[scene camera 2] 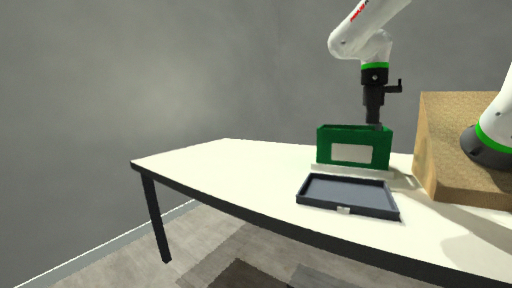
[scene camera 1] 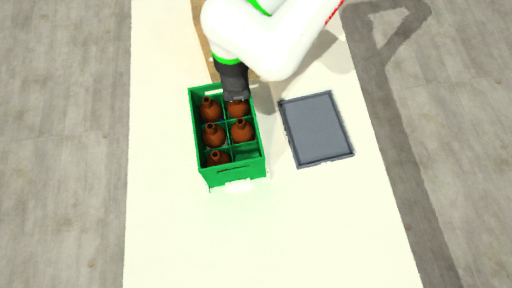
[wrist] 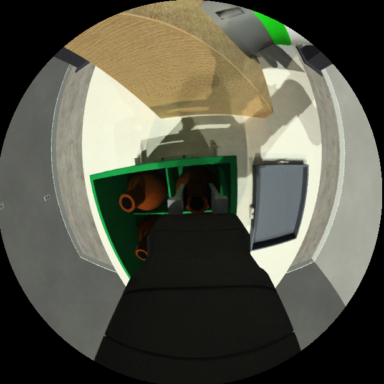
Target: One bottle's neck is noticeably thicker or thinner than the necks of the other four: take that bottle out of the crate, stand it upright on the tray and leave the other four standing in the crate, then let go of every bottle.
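Frame: origin at the arm's base, x ahead, y left, z up, level; metres.
Where they show: gripper, between the fingertips: [scene camera 1: 236, 98]; arm's base, origin of its link: [scene camera 2: 489, 146].
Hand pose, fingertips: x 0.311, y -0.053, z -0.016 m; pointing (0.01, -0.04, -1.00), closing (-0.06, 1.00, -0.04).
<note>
Each offset is from my fingertips to the top centre of the thing. "pt": to the spot under its first point. Level surfaces: height alone.
The green crate @(0.098 m ahead, 0.038 m right, 0.040 m up) [scene camera 1: 215, 178] [scene camera 2: 324, 150] [wrist: 165, 164] holds five brown bottles in six compartments; the front right compartment in scene camera 1 is empty. My gripper [scene camera 2: 377, 126] [wrist: 196, 191] is down at the crate's back right compartment, shut on the neck of the bottle @(0.007 m ahead, 0.001 m left, 0.028 m up) [scene camera 1: 239, 110] there, which stands upright. The other bottles are the back left [scene camera 1: 210, 111] [wrist: 150, 192], middle left [scene camera 1: 214, 136] [wrist: 144, 232], middle right [scene camera 1: 243, 132] and front left [scene camera 1: 219, 159]. I cannot tell which neck differs. The grey tray @(pt 0.063 m ahead, 0.254 m left, 0.130 m down) [scene camera 1: 315, 127] [scene camera 2: 350, 192] [wrist: 280, 205] is empty.
The tray lies on the white table @(0.136 m down) [scene camera 1: 270, 235] [scene camera 2: 220, 175], right of the crate in scene camera 1. A wooden block [scene camera 2: 425, 145] [wrist: 200, 75] stands behind the crate, under the arm's base. The crate's walls and dividers surround the held bottle.
</note>
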